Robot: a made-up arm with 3 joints. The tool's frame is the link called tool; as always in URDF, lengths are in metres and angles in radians. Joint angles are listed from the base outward. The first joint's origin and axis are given. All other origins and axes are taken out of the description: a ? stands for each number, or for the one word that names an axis. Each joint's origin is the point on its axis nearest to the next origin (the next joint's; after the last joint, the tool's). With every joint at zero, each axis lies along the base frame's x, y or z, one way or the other. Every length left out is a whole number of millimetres.
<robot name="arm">
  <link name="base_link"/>
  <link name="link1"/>
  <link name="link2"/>
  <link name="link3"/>
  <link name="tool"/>
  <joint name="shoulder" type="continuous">
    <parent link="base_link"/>
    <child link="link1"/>
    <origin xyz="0 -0.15 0.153" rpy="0 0 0"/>
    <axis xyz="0 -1 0"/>
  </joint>
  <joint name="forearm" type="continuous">
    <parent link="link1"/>
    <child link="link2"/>
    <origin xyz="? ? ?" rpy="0 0 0"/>
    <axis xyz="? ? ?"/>
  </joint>
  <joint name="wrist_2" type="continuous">
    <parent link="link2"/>
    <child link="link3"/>
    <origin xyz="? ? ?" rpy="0 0 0"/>
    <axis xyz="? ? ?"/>
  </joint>
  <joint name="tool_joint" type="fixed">
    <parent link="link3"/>
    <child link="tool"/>
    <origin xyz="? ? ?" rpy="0 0 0"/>
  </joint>
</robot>
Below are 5 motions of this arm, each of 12 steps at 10 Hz.
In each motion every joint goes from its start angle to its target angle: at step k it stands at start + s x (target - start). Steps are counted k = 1, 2, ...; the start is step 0. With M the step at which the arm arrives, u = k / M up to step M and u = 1 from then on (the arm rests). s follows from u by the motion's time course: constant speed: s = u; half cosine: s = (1 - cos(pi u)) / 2; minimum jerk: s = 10 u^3 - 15 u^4 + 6 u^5.
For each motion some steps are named. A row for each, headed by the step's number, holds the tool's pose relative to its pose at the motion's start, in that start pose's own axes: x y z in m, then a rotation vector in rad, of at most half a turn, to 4 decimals.
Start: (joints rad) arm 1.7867 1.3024 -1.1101
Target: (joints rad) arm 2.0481 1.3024 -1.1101
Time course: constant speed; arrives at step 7
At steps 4, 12:
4: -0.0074 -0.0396 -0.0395 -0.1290 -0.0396 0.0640
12: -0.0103 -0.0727 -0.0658 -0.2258 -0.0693 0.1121

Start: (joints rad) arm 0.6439 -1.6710 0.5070
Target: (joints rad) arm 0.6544 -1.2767 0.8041
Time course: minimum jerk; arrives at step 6
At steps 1, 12:
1: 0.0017 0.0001 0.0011 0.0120 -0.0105 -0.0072
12: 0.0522 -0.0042 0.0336 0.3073 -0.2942 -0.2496

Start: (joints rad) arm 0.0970 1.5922 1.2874
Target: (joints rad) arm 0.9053 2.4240 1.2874
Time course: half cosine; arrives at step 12
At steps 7, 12:
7: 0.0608 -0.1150 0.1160 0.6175 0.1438 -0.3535
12: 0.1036 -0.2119 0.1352 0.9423 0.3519 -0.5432

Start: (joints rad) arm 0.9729 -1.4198 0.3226
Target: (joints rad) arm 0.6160 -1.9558 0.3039
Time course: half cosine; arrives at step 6
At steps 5, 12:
5: -0.0383 -0.1008 -0.0605 -0.3678 -0.0163 0.4714
12: -0.0392 -0.1096 -0.0649 -0.3939 -0.0241 0.5046

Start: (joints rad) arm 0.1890 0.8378 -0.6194
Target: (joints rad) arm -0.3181 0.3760 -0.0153
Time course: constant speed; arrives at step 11
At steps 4, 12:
4: 0.0518 0.0444 0.0101 -0.0845 -0.0843 -0.1919
12: 0.1442 0.0770 0.0160 -0.3360 -0.1694 -0.4155

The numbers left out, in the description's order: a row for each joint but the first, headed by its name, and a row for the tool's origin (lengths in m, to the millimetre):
forearm: xyz -0.17 0 0.075, axis 1 0 0
wrist_2: xyz 0 0.172 0.083, axis 0 -1 0
tool: xyz -0.093 0 -0.049

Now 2 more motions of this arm.
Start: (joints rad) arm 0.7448 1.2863 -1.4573
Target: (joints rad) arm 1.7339 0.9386 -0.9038
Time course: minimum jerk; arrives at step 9
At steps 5, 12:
5: 0.1002 -0.1597 -0.1597 -0.5942 -0.5510 -0.0429
12: 0.1898 -0.3054 -0.1803 -0.9770 -0.9496 0.0457

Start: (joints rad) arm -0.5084 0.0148 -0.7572
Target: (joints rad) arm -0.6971 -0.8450 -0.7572
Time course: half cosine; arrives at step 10
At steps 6, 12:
6: 0.0610 0.0333 -0.0471 -0.4311 0.1207 -0.3621
12: 0.0876 0.0253 -0.0802 -0.6769 0.1781 -0.5317

